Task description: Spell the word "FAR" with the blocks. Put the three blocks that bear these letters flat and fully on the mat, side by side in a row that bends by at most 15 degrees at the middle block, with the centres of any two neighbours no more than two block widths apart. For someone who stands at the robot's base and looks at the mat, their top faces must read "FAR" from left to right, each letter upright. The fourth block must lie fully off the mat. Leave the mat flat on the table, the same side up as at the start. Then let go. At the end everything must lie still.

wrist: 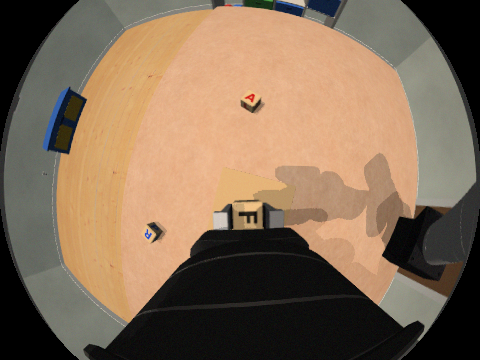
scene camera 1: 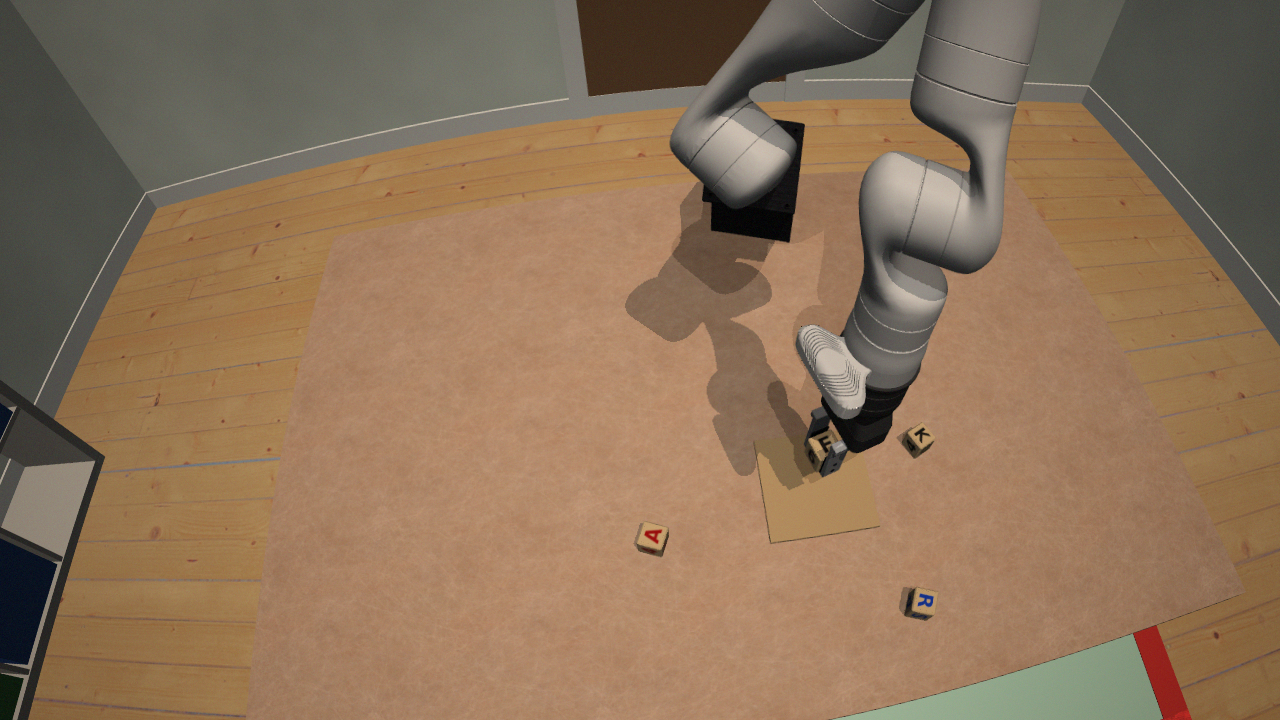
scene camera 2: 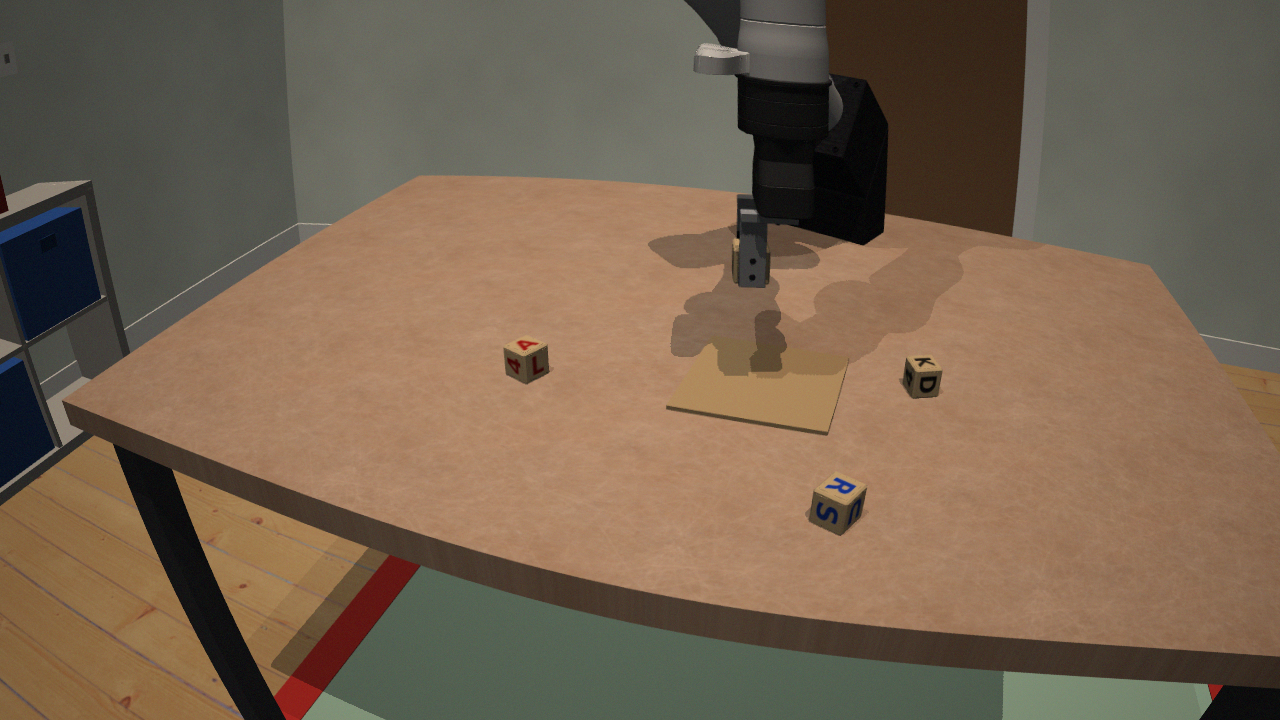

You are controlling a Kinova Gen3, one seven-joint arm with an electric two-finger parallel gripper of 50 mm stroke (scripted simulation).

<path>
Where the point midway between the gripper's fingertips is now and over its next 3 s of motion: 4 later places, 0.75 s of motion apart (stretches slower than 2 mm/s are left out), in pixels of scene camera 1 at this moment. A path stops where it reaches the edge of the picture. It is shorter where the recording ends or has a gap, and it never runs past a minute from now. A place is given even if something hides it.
The gripper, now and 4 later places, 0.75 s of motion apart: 821,457; 824,459; 838,458; 855,450; 866,440
</path>
